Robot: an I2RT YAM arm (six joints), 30 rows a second.
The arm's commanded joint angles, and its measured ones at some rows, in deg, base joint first. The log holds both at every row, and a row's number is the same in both.
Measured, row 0:
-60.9, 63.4, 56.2, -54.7, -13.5, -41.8
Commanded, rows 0 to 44:
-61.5, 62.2, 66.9, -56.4, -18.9, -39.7
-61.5, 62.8, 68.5, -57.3, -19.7, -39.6
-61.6, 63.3, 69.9, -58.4, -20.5, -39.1
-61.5, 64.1, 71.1, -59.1, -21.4, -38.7
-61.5, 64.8, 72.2, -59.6, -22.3, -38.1
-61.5, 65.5, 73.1, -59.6, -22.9, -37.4
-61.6, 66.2, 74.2, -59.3, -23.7, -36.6
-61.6, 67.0, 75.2, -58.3, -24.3, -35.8
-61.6, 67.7, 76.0, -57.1, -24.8, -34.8
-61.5, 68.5, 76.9, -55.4, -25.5, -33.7
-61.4, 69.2, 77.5, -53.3, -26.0, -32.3
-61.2, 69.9, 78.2, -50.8, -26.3, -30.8
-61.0, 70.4, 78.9, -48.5, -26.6, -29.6
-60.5, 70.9, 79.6, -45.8, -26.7, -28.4
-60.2, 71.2, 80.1, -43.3, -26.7, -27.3
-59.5, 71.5, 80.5, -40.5, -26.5, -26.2
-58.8, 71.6, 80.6, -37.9, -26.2, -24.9
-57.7, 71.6, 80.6, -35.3, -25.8, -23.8
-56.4, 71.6, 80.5, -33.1, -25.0, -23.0
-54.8, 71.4, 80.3, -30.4, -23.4, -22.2
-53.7, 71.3, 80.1, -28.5, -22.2, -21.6
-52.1, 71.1, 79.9, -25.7, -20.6, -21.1
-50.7, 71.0, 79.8, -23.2, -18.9, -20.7
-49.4, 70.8, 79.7, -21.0, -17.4, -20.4
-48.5, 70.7, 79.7, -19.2, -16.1, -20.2
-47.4, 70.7, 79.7, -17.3, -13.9, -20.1
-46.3, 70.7, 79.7, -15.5, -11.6, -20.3
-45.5, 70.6, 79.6, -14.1, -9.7, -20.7
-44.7, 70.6, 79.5, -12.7, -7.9, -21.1
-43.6, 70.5, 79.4, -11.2, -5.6, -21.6
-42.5, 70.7, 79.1, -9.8, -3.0, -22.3
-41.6, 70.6, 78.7, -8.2, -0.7, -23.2
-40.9, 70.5, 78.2, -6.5, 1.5, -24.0
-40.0, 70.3, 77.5, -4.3, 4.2, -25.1
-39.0, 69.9, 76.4, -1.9, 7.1, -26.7
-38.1, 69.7, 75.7, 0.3, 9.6, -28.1
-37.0, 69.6, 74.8, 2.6, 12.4, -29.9
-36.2, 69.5, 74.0, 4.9, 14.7, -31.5
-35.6, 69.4, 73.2, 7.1, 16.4, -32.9
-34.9, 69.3, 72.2, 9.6, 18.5, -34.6
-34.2, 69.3, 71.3, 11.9, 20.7, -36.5
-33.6, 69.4, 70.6, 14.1, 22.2, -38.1
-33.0, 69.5, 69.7, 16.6, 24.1, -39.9
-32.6, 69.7, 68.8, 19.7, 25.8, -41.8
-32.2, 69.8, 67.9, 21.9, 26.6, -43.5
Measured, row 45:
-33.5, 72.4, 67.4, 1.7, 18.4, -36.7
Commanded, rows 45 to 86:
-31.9, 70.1, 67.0, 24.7, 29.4, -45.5
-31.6, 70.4, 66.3, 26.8, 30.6, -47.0
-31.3, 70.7, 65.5, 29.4, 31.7, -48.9
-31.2, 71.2, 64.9, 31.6, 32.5, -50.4
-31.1, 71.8, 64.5, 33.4, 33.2, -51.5
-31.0, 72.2, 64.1, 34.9, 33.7, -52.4
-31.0, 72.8, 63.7, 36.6, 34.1, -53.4
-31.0, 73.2, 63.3, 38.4, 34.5, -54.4
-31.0, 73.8, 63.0, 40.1, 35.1, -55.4
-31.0, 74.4, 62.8, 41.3, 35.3, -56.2
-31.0, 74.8, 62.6, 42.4, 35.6, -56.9
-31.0, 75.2, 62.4, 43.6, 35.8, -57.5
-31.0, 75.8, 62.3, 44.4, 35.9, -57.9
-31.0, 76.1, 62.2, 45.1, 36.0, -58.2
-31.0, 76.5, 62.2, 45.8, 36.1, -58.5
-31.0, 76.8, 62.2, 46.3, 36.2, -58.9
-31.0, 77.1, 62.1, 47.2, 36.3, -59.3
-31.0, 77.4, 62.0, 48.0, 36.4, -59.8
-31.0, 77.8, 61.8, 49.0, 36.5, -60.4
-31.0, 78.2, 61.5, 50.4, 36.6, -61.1
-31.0, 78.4, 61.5, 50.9, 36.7, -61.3
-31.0, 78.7, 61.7, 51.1, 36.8, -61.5
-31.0, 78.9, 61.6, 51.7, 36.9, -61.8
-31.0, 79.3, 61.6, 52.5, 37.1, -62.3
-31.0, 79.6, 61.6, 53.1, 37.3, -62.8
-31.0, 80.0, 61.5, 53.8, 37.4, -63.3
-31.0, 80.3, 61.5, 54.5, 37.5, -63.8
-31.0, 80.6, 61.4, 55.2, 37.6, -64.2
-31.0, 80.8, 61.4, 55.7, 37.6, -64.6
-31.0, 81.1, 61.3, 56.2, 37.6, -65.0
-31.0, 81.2, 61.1, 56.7, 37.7, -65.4
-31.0, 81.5, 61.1, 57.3, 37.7, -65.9
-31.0, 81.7, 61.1, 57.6, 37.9, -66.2
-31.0, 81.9, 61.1, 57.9, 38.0, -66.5
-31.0, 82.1, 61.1, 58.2, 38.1, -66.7
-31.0, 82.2, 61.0, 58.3, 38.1, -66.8
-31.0, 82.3, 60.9, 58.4, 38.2, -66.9
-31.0, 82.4, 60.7, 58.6, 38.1, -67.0
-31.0, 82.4, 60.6, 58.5, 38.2, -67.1
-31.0, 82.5, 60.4, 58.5, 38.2, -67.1
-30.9, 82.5, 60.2, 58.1, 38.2, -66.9
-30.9, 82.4, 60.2, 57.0, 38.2, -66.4
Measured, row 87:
-31.3, 84.0, 58.5, 47.3, 37.2, -66.7
